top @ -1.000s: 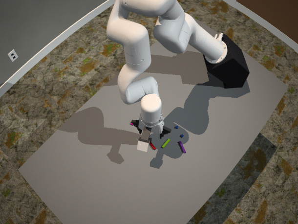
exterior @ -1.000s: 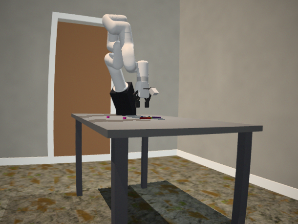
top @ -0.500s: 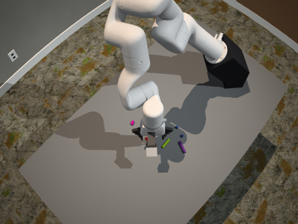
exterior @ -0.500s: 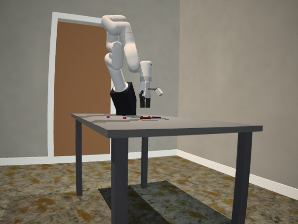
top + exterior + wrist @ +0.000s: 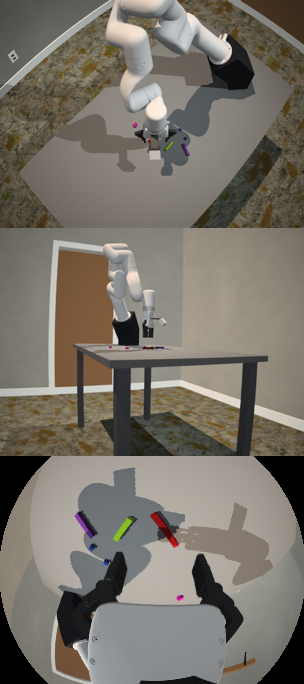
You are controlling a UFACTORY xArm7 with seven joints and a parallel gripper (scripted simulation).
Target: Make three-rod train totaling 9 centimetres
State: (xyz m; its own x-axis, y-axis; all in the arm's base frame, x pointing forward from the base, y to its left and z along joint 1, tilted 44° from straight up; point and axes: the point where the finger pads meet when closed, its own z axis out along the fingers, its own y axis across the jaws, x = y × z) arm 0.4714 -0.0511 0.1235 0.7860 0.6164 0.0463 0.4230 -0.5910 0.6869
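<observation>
Right now my hand is 90 mm past the blue rod, 110 mm to the right of it and 80 mm above it. From my hand the other things lie so: lime rod 20 mm behind, 60 mm to the left, 80 mm below; purple rod 40 mm behind, 140 mm to the left, 80 mm below; red rod 10 mm ahead, 10 mm to the right, 80 mm below.
</observation>
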